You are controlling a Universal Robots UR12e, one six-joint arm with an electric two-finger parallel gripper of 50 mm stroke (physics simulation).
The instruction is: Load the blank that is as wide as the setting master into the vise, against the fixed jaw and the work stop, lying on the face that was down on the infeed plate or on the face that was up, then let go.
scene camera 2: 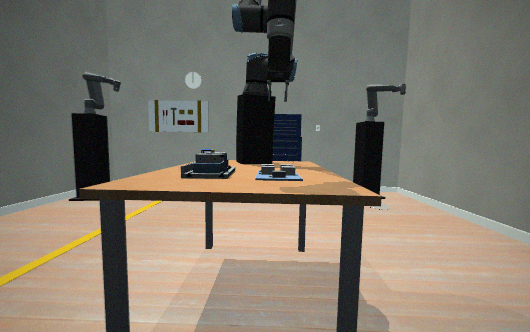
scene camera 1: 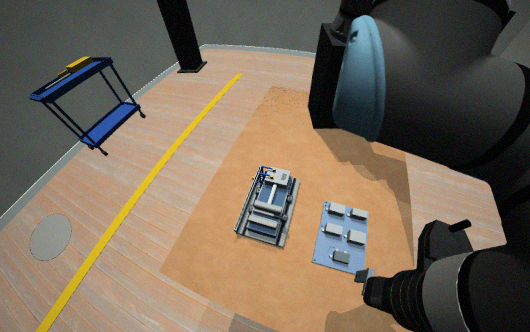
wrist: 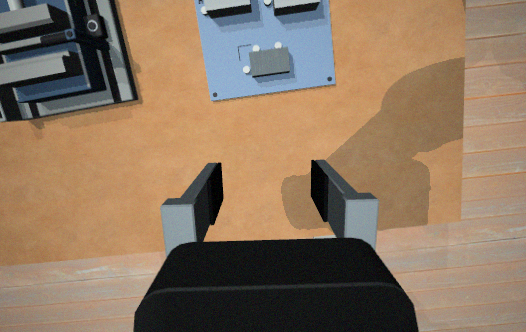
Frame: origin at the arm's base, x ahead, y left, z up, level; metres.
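Seen in the pictures: gripper, between the fingertips: (scene camera 2: 277, 101) (scene camera 1: 370, 282) (wrist: 266, 179); arm's base, origin of its link: (scene camera 2: 255, 96).
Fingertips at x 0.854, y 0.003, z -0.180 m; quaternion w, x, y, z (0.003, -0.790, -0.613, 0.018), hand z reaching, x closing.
Observation:
Pixels of each thing's top centre, then the offset from my fingertips to it.
- blue infeed plate, centre of its top: (scene camera 1: 343, 235) (scene camera 2: 277, 174) 0.182 m back, 0.041 m left, 0.292 m down
- darker grey block, centre of its top: (wrist: 269, 61) (scene camera 1: 342, 256) (scene camera 2: 278, 171) 0.096 m back, 0.030 m left, 0.267 m down
- vise, centre of its top: (scene camera 1: 269, 195) (scene camera 2: 211, 152) 0.262 m back, 0.258 m right, 0.201 m down
My gripper (scene camera 1: 364, 275) (scene camera 2: 278, 92) (wrist: 266, 179) is open and empty, high above the table, beyond the plate's near edge in the wrist view. The blue infeed plate (scene camera 1: 322, 250) (scene camera 2: 299, 177) (wrist: 312, 60) carries four light grey blocks, among them one block (scene camera 1: 336, 209) (wrist: 227, 6) and another (scene camera 1: 358, 214) (wrist: 297, 4), and a darker grey block (scene camera 1: 341, 257) (scene camera 2: 279, 174) (wrist: 270, 61) beside white pins. Which blank matches the master's width I cannot tell. The vise (scene camera 1: 270, 205) (scene camera 2: 210, 167) (wrist: 45, 70) stands left of the plate; no blank is discernible between its jaws.
Both fixtures stand on the wooden table (scene camera 1: 215, 260) (scene camera 2: 230, 196). The arm's black pedestal (scene camera 1: 322, 85) (scene camera 2: 255, 130) is behind it. A blue trolley (scene camera 1: 110, 120) stands at the far left. Two small arms stand on side pedestals (scene camera 2: 90, 155) (scene camera 2: 369, 155). The arm's shadow falls right of the gripper.

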